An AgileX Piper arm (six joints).
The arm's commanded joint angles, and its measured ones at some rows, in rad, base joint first. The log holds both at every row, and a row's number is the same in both.
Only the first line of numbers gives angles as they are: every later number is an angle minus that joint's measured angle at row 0.
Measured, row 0:
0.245, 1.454, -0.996, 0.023, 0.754, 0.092
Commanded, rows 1 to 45:
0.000, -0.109, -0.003, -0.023, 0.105, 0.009
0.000, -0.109, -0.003, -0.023, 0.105, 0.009
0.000, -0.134, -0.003, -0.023, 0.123, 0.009
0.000, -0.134, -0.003, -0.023, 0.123, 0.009
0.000, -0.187, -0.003, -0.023, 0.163, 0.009
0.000, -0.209, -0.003, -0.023, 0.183, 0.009
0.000, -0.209, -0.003, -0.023, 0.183, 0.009
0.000, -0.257, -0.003, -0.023, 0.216, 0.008
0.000, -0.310, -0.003, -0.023, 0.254, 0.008
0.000, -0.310, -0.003, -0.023, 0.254, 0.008
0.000, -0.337, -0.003, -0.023, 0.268, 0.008
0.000, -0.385, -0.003, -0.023, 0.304, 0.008
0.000, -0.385, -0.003, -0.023, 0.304, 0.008
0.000, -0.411, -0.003, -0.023, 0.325, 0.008
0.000, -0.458, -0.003, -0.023, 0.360, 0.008
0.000, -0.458, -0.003, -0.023, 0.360, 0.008
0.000, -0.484, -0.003, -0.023, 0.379, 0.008
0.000, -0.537, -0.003, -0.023, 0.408, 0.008
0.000, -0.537, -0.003, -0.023, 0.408, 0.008
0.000, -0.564, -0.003, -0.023, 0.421, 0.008
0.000, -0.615, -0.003, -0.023, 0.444, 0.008
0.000, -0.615, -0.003, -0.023, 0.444, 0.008
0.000, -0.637, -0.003, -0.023, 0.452, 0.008
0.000, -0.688, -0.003, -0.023, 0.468, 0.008
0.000, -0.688, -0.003, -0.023, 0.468, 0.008
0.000, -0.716, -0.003, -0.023, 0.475, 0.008
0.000, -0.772, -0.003, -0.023, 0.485, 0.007
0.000, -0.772, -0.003, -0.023, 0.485, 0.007
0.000, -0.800, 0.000, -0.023, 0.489, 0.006
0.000, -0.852, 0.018, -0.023, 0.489, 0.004
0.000, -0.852, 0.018, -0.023, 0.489, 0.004
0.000, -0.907, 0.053, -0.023, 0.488, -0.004
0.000, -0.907, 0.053, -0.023, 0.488, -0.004
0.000, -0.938, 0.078, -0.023, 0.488, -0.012
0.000, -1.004, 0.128, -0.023, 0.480, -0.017
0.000, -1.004, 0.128, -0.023, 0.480, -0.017
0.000, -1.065, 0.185, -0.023, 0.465, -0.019
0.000, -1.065, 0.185, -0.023, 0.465, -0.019
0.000, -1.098, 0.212, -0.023, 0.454, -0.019
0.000, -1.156, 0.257, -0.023, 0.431, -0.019
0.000, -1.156, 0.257, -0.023, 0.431, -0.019
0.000, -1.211, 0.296, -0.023, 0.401, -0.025
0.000, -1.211, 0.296, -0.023, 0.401, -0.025
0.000, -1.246, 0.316, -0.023, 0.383, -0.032
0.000, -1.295, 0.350, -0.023, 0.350, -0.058
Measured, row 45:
0.001, -1.229, 0.306, -0.023, 0.405, -0.021
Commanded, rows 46 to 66:
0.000, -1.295, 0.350, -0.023, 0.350, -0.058
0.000, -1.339, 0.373, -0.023, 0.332, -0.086
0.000, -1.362, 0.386, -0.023, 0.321, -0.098
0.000, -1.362, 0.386, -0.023, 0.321, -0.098
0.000, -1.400, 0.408, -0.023, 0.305, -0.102
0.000, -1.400, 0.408, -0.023, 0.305, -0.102
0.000, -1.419, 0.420, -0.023, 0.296, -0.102
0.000, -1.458, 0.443, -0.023, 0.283, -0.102
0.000, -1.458, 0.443, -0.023, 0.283, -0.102
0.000, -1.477, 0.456, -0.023, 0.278, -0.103
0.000, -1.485, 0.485, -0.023, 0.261, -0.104
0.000, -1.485, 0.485, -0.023, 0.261, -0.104
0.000, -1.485, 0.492, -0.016, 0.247, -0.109
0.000, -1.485, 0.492, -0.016, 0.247, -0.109
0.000, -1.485, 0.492, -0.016, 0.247, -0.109
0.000, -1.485, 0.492, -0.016, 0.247, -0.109
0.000, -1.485, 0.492, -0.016, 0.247, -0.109
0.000, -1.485, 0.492, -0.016, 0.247, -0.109
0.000, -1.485, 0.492, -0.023, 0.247, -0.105
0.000, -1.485, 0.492, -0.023, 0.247, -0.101
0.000, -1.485, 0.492, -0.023, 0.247, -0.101
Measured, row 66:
0.001, -1.459, 0.488, -0.023, 0.260, -0.098
